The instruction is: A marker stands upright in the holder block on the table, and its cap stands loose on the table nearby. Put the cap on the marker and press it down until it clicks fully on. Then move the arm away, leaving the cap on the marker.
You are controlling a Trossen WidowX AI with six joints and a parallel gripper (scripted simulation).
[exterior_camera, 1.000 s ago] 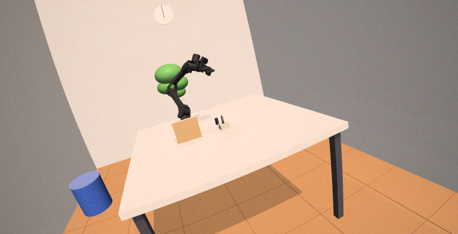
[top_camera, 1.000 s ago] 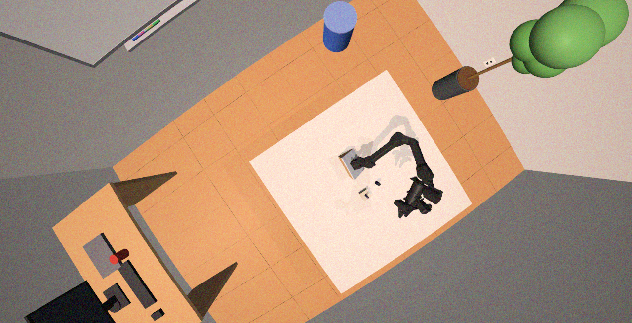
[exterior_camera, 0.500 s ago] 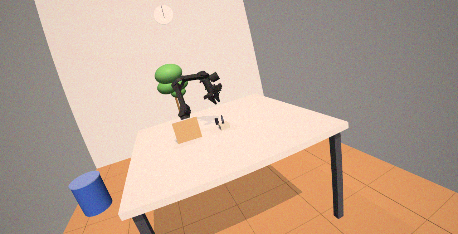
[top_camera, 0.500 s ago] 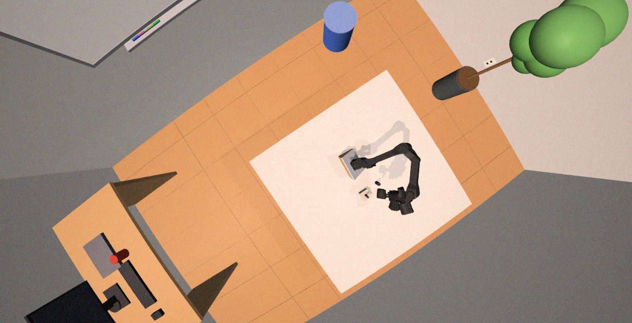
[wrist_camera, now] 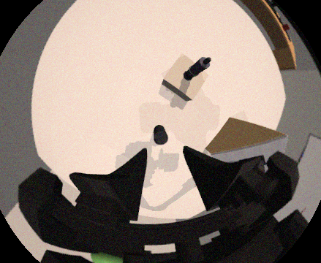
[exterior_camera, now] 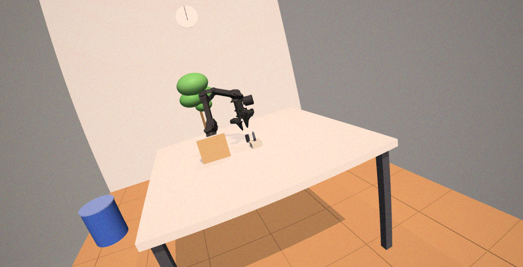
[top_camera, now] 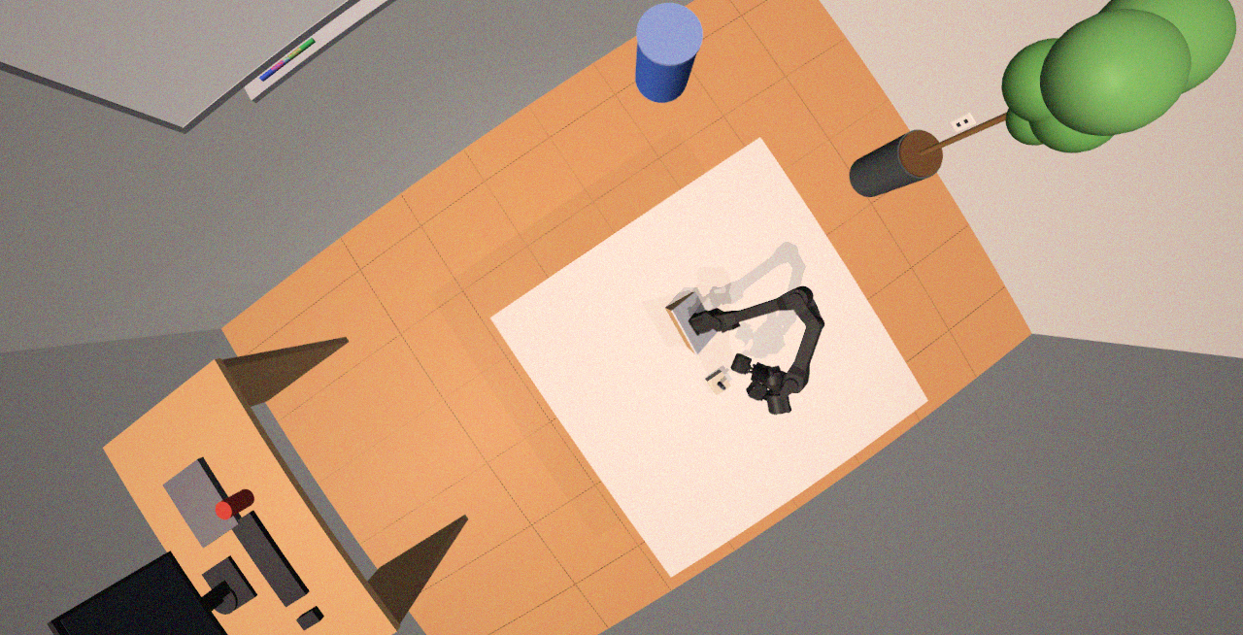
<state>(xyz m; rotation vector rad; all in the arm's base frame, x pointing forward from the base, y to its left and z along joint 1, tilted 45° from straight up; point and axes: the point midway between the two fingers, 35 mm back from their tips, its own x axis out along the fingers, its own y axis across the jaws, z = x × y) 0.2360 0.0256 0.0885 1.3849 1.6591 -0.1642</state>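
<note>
The dark cap is 70 mm below my gripper tip. Round my gripper tip: holder block (120 mm to the right, 80 mm below, 20 mm ahead).
</note>
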